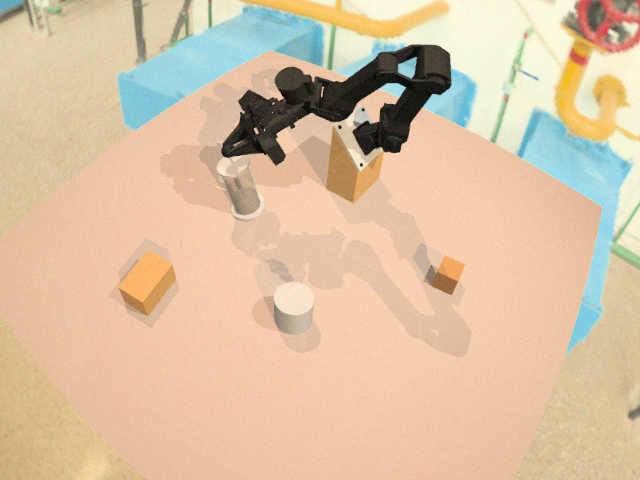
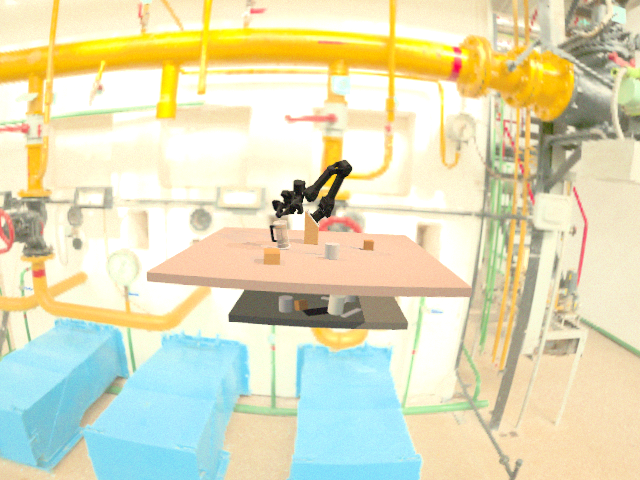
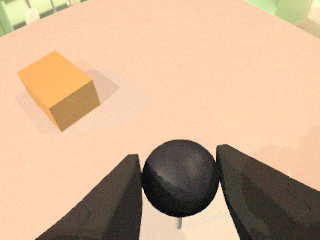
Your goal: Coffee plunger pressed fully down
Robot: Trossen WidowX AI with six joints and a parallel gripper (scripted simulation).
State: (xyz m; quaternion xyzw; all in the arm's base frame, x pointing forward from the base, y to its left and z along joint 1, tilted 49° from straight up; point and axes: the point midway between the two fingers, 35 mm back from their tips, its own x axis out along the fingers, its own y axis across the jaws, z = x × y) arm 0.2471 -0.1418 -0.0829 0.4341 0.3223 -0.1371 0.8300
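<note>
Now: gripper tip 3 cm past the coffee press and 9 cm above it. From my gripper tip the other things lie so: orange box: 27 cm ahead, 1 cm to the left, 16 cm below.
</note>
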